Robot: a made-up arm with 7 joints.
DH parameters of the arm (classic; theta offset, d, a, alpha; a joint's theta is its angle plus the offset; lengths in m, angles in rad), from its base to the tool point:
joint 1: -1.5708 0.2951 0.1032 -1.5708
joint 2: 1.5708 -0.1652 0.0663 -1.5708
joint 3: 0 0.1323 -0.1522 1.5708
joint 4: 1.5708 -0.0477 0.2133 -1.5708
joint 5: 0 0.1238 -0.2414 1.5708
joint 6: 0 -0.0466 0.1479 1.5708
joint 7: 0.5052 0 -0.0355 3.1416
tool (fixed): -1.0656 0.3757 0 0
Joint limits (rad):
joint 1: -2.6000..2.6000
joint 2: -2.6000..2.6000
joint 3: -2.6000..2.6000
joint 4: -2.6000..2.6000
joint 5: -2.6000..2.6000
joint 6: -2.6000..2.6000
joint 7: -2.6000..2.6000
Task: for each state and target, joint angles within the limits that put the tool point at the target. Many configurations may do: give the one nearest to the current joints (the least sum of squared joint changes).
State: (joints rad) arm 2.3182 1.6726 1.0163 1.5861 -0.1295 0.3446 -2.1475
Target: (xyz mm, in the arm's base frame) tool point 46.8 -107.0 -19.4
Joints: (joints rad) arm 2.6000 2.1208 1.2424 2.1606 -0.0808 -0.2996 -2.0388
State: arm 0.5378 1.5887 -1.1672 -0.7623 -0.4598 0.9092 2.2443
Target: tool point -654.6 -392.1 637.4
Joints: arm 1.0954 0.9497 -1.4407 -1.1180 -0.3122 0.6674 2.2367
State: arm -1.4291 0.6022 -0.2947 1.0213 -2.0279 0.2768 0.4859
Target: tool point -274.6 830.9 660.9
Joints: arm -1.7155 0.5369 -0.5415 0.9410 -1.9776 0.3769 0.4744
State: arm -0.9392 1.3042 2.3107 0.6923 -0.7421 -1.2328 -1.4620
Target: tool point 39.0 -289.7 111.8
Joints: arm -1.4535 1.0963 1.7136 1.5260 -0.9358 -0.8943 -1.4483
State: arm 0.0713 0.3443 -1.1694 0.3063 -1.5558 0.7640 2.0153
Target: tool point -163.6 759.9 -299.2
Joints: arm -0.5524 0.3736 -1.9217 0.0283 -1.5719 1.1401 1.9921
